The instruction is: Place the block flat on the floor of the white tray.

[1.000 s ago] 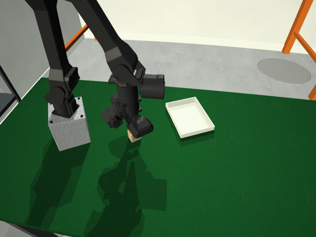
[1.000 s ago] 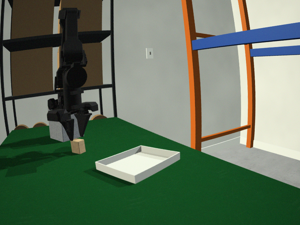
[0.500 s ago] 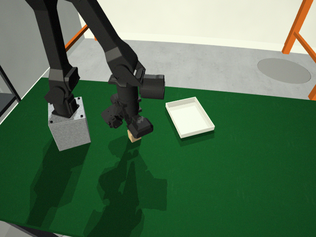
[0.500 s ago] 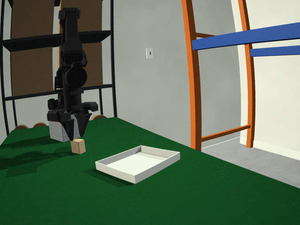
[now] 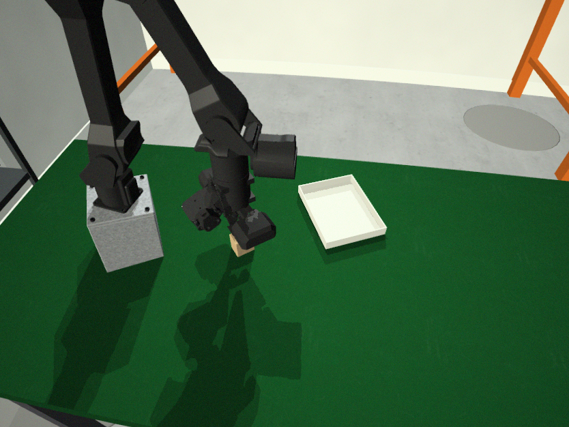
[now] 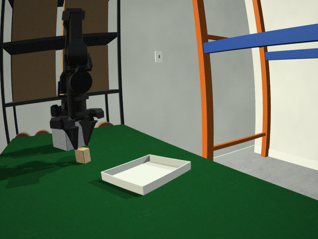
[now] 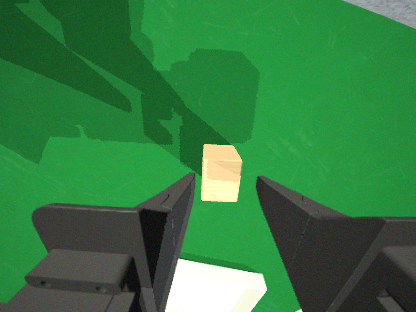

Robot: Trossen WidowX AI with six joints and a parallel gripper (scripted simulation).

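My gripper is now 60 mm above the wooden block. From my hand the other things lie so: white tray: 170 mm ahead, 140 mm to the left, 70 mm below.
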